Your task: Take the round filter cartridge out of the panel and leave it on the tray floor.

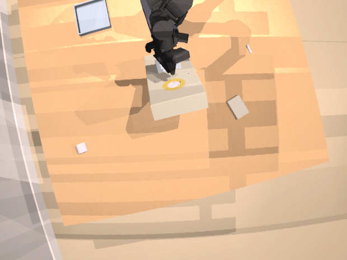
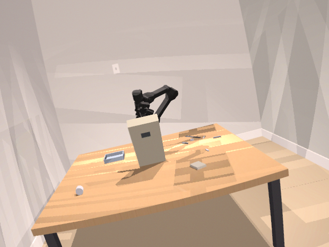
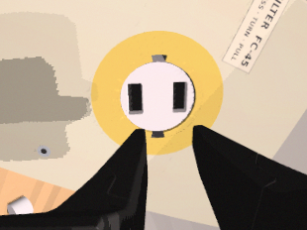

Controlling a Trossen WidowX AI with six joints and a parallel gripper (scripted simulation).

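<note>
My gripper tip is 5 cm short of the round filter cartridge, 3 cm above it and 1 cm to the left of it. Also, from my gripper tip: flat beige block: 29 cm below, 23 cm to the left, 20 cm ahead; then blue-grey tray: 44 cm behind, 28 cm below, 21 cm to the right; then service panel box: 11 cm below.
</note>
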